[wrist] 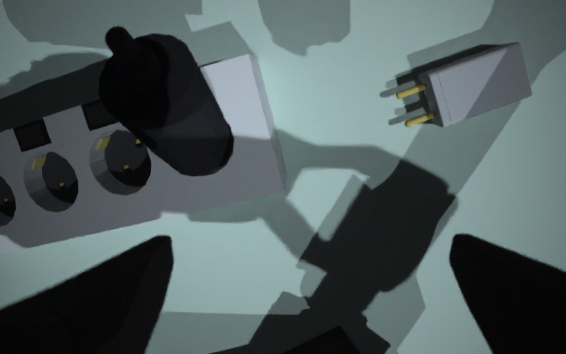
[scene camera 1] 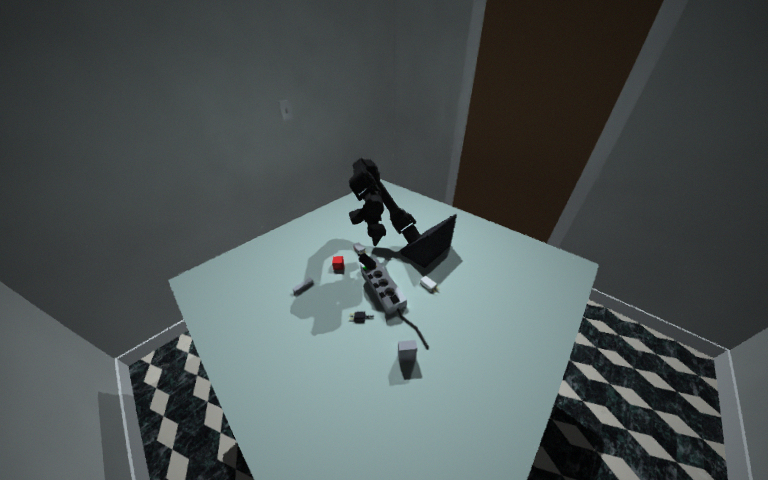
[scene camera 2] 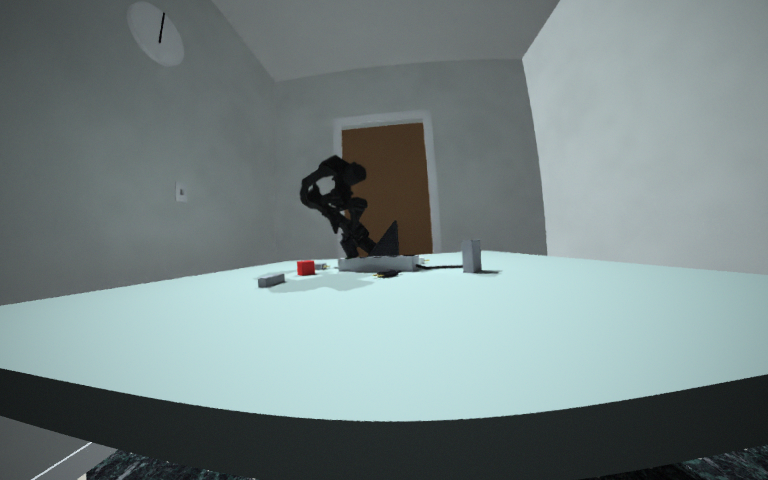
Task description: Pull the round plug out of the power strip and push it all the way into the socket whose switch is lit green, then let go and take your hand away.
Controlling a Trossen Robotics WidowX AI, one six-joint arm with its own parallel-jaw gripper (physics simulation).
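Frame: origin at the arm's base, x ahead, y left, z up, level; metres.
Seen in the pictures: gripper, fingertip midpoint: [wrist: 314,249] [scene camera 1: 372,239] [scene camera 2: 344,231]; arm's base at its link origin: [scene camera 1: 415,240] [scene camera 2: 373,249].
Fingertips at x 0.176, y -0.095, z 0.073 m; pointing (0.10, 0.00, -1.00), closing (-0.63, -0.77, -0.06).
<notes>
Offsets run from my fingertips to a thing's top centre. "spot": to the spot under its first point.
The grey power strip {0.088 m ahead, 0.111 m left, 0.087 m down} [scene camera 1: 399,306] [scene camera 2: 379,264] [wrist: 240,187] lies on the table. The round black plug {0.065 m ahead, 0.026 m left, 0.018 m down} [scene camera 1: 367,260] [wrist: 187,115] stands upright in its end socket; its base meets the strip's top face. A bit of the green-lit switch {spot: 0.081 m ahead, 0.019 m left, 0.088 m down} [scene camera 1: 364,268] shows beside the plug in scene camera 1; in the wrist view the plug hides it. The neighbouring sockets are empty and their visible switches are dark. My gripper [scene camera 1: 376,242] [scene camera 2: 335,231] [wrist: 314,249] is open and empty, above the table off the strip's plug end, apart from the plug.
A pale box-shaped plug {0.020 m back, 0.100 m right, 0.107 m down} [scene camera 1: 359,248] [wrist: 480,85] lies beyond the strip's plug end. A red cube {0.109 m ahead, 0.107 m right, 0.089 m down} [scene camera 1: 338,263] [scene camera 2: 305,267], a grey plug {0.273 m ahead, 0.134 m right, 0.109 m down} [scene camera 1: 303,286] [scene camera 2: 271,280], a black plug {0.246 m ahead, 0.127 m left, 0.116 m down} [scene camera 1: 359,316] [scene camera 2: 387,273], a white plug {0.024 m back, 0.259 m left, 0.107 m down} [scene camera 1: 428,283] and a tall grey block {0.259 m ahead, 0.339 m left, 0.053 m down} [scene camera 1: 407,350] [scene camera 2: 471,256] are around the strip.
</notes>
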